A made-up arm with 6 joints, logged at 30 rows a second.
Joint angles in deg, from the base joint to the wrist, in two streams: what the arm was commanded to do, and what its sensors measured. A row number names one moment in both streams.
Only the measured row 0 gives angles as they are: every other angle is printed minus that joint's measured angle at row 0.
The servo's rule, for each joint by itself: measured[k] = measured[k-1] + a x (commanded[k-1-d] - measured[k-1]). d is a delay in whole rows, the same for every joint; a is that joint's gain. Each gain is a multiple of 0.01, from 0.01 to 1. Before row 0 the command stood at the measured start. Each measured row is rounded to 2 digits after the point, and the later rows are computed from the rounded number. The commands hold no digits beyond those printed.
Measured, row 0:
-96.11 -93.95 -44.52 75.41 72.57 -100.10
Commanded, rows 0 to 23:
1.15 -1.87 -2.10 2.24 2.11 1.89
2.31 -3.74 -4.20 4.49 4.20 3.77
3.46 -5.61 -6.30 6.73 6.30 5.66
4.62 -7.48 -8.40 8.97 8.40 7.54
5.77 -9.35 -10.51 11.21 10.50 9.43
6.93 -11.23 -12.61 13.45 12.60 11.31
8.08 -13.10 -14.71 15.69 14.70 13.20
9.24 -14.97 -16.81 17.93 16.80 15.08
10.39 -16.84 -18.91 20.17 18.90 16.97
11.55 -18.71 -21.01 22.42 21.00 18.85
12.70 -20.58 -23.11 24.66 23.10 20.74
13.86 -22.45 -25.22 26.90 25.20 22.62
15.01 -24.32 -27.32 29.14 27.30 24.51
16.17 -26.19 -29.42 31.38 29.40 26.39
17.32 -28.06 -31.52 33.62 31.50 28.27
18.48 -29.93 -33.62 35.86 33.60 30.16
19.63 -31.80 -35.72 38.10 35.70 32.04
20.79 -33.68 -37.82 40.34 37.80 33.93
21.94 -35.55 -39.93 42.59 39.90 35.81
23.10 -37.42 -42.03 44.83 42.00 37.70
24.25 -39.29 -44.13 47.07 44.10 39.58
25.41 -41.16 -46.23 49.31 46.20 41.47
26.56 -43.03 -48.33 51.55 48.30 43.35
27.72 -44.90 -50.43 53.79 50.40 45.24
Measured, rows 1 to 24:
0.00 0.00 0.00 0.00 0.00 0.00
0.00 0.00 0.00 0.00 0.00 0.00
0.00 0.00 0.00 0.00 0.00 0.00
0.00 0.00 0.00 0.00 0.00 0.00
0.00 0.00 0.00 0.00 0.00 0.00
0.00 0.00 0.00 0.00 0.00 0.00
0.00 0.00 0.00 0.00 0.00 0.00
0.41 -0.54 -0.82 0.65 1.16 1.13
1.09 -1.47 -2.14 1.76 2.83 2.71
1.94 -2.67 -3.76 3.20 4.74 4.48
2.90 -4.06 -5.57 4.87 6.75 6.32
3.93 -5.59 -7.50 6.71 8.81 8.19
5.01 -7.23 -9.49 8.66 10.89 10.06
6.12 -8.93 -11.53 10.70 12.99 11.94
7.24 -10.68 -13.59 12.80 15.09 13.82
8.37 -12.47 -15.66 14.94 17.19 15.71
9.51 -14.28 -17.75 17.11 19.29 17.59
10.66 -16.11 -19.84 19.30 21.39 19.48
11.81 -17.95 -21.94 21.50 23.49 21.36
12.96 -19.80 -24.04 23.72 25.59 23.25
14.12 -21.65 -26.14 25.94 27.69 25.13
15.27 -23.51 -28.24 28.17 29.79 27.01
16.43 -25.37 -30.34 30.40 31.89 28.90
17.58 -27.23 -32.44 32.63 33.99 30.78
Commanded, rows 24 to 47:
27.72 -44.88 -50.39 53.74 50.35 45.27
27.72 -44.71 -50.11 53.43 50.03 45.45
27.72 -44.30 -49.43 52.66 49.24 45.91
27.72 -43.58 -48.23 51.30 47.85 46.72
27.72 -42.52 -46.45 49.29 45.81 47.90
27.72 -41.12 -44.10 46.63 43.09 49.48
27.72 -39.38 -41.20 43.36 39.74 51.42
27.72 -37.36 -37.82 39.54 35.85 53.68
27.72 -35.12 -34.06 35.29 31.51 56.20
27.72 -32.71 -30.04 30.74 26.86 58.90
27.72 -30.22 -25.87 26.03 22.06 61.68
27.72 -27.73 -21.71 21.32 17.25 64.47
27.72 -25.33 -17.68 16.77 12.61 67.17
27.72 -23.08 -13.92 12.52 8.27 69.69
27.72 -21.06 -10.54 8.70 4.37 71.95
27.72 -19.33 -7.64 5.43 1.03 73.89
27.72 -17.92 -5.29 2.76 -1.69 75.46
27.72 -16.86 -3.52 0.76 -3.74 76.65
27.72 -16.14 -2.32 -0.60 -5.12 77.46
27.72 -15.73 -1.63 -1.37 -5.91 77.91
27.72 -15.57 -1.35 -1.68 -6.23 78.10
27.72 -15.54 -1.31 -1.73 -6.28 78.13
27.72 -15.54 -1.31 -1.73 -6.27 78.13
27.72 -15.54 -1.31 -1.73 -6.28 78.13
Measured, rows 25 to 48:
18.74 -29.10 -34.54 34.87 36.09 32.67
19.89 -30.97 -36.64 37.11 38.19 34.55
21.05 -32.84 -38.74 39.35 40.29 36.44
22.20 -34.71 -40.84 41.59 42.39 38.32
23.36 -36.58 -42.94 43.83 44.49 40.21
24.51 -38.45 -45.04 46.07 46.59 42.09
25.67 -40.32 -47.14 48.31 48.69 43.98
26.41 -41.64 -48.41 49.88 49.60 44.75
26.88 -42.53 -49.07 50.91 49.84 45.17
27.18 -43.04 -49.21 51.42 49.51 45.61
27.37 -43.20 -48.83 51.39 48.60 46.28
27.50 -43.00 -47.90 50.78 47.07 47.25
27.58 -42.45 -46.42 49.58 44.88 48.59
27.63 -41.56 -44.38 47.78 42.05 50.29
27.66 -40.34 -41.82 45.39 38.64 52.32
27.68 -38.83 -38.79 42.46 34.72 54.65
27.69 -37.06 -35.38 39.06 30.40 57.20
27.70 -35.08 -31.67 35.28 25.81 59.89
27.71 -32.95 -27.79 31.23 21.10 62.64
27.71 -30.74 -23.85 27.04 16.43 65.36
27.71 -28.52 -19.98 22.83 11.94 67.96
27.71 -26.36 -16.30 18.73 7.78 70.35
27.71 -24.32 -12.92 14.87 4.07 72.47
27.71 -22.46 -9.94 11.36 0.90 74.26

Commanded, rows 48 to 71:
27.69 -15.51 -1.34 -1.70 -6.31 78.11
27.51 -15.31 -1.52 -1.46 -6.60 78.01
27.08 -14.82 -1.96 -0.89 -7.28 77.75
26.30 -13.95 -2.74 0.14 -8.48 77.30
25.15 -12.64 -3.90 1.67 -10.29 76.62
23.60 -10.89 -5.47 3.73 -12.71 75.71
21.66 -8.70 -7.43 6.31 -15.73 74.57
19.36 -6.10 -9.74 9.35 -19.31 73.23
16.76 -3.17 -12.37 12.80 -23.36 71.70
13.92 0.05 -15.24 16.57 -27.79 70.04
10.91 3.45 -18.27 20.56 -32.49 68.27
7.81 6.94 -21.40 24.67 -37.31 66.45
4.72 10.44 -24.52 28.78 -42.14 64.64
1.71 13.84 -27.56 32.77 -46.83 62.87
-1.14 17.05 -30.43 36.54 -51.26 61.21
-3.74 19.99 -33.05 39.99 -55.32 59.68
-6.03 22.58 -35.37 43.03 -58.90 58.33
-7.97 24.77 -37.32 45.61 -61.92 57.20
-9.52 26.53 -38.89 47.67 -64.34 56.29
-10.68 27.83 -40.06 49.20 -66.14 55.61
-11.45 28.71 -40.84 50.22 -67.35 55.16
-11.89 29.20 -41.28 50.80 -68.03 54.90
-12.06 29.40 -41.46 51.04 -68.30 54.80
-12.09 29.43 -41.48 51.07 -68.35 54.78
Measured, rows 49 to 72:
27.71 -20.84 -7.44 8.29 -1.65 75.69
27.71 -19.48 -5.44 5.71 -3.56 76.75
27.71 -18.39 -3.95 3.66 -4.85 77.45
27.71 -17.57 -2.94 2.11 -5.61 77.84
27.71 -16.98 -2.30 1.00 -5.98 78.01
27.71 -16.56 -1.91 0.21 -6.14 78.08
27.71 -16.26 -1.68 -0.35 -6.22 78.11
27.70 -16.04 -1.55 -0.74 -6.27 78.11
27.63 -15.83 -1.54 -0.95 -6.45 78.05
27.43 -15.54 -1.70 -0.93 -6.91 77.87
27.02 -15.08 -2.11 -0.62 -7.77 77.53
26.35 -14.37 -2.81 0.04 -9.16 76.98
25.36 -13.36 -3.85 1.11 -11.11 76.22
24.03 -12.01 -5.25 2.62 -13.65 75.23
22.35 -10.30 -7.00 4.57 -16.76 74.03
20.34 -8.23 -9.09 6.96 -20.39 72.63
18.03 -5.83 -11.49 9.75 -24.46 71.08
15.47 -3.14 -14.13 12.88 -28.88 69.39
12.71 -0.22 -16.97 16.30 -33.52 67.63
9.83 2.87 -19.91 19.92 -38.26 65.84
6.91 6.05 -22.89 23.65 -42.97 64.06
4.01 9.24 -25.83 27.39 -47.53 62.35
1.22 12.36 -28.65 31.04 -51.81 60.75
-1.39 15.32 -31.27 34.52 -55.71 59.30

